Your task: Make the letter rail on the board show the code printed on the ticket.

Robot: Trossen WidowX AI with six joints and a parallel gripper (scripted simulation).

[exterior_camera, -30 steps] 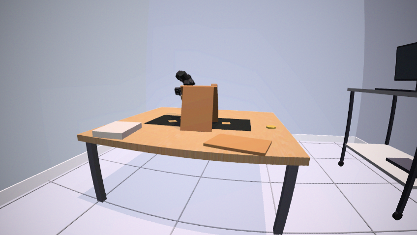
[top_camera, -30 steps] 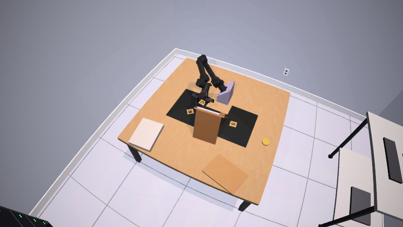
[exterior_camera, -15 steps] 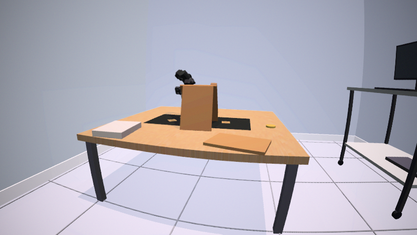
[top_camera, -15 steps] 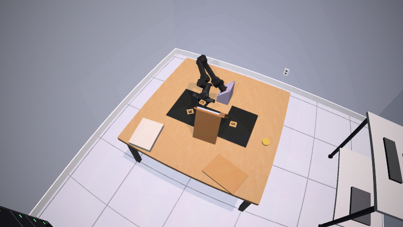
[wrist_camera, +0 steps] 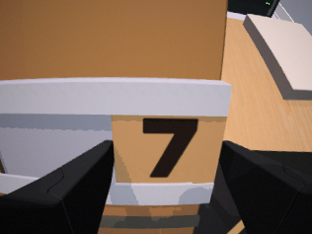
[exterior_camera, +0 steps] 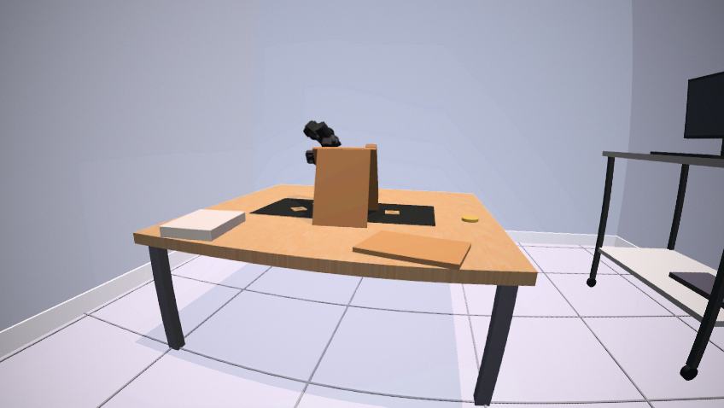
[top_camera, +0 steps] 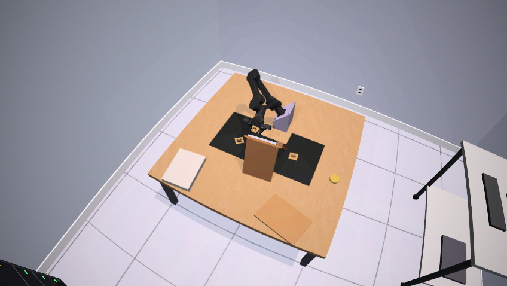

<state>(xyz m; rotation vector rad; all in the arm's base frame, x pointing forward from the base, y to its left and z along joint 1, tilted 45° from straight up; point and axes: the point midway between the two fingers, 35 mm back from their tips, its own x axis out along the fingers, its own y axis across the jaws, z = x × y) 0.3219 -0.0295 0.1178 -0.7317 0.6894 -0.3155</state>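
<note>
The white ticket lies 12 cm to the left of my gripper tip, 8 cm below it and 5 cm behind it. From my gripper tip the other things lie so: thin panel 41 cm ahead, 34 cm to the left, 17 cm below; white slab 39 cm to the right, 30 cm ahead, 16 cm below.
</note>
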